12 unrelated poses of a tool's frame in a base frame.
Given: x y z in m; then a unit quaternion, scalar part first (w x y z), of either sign.
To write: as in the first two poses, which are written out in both.
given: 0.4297 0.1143 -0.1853 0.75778 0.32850 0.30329 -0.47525
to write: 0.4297 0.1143 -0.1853 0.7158 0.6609 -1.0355
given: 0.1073 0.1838 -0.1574 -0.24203 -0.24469 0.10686 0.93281
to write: 0.1073 0.1838 -0.1574 0.6690 -0.2922 -2.5503
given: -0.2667 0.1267 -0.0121 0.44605 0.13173 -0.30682 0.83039
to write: -0.2667 0.1267 -0.0121 0.3263 -0.7600 2.0568
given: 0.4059 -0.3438 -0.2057 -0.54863 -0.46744 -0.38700 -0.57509
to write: 0.4059 -0.3438 -0.2057 1.1071 0.9166 1.3621
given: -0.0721 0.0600 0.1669 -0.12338 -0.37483 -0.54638 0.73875
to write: -0.0721 0.0600 0.1669 1.0932 1.5935 -2.1546
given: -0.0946 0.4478 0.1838 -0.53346 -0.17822 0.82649 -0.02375
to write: -0.0946 0.4478 0.1838 0.4248 -1.9701 0.0566
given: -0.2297 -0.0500 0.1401 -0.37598 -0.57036 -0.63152 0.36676
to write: -0.2297 -0.0500 0.1401 1.4592 1.6157 -0.9383
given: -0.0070 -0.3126 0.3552 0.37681 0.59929 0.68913 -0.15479
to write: -0.0070 -0.3126 0.3552 1.5326 1.7624 -0.3959
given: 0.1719 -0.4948 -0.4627 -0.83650 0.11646 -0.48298 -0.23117
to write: 0.1719 -0.4948 -0.4627 -0.2465 1.0223 0.4893
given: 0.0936 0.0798 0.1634 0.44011 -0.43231 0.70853 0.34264
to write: 0.0936 0.0798 0.1634 -1.0737 1.7597 0.8510
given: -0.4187 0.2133 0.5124 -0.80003 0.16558 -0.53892 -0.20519
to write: -0.4187 0.2133 0.5124 -0.3552 1.1560 0.4401
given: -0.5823 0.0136 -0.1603 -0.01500 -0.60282 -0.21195 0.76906
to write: -0.5823 0.0136 -0.1603 1.8759 0.6596 -2.3933
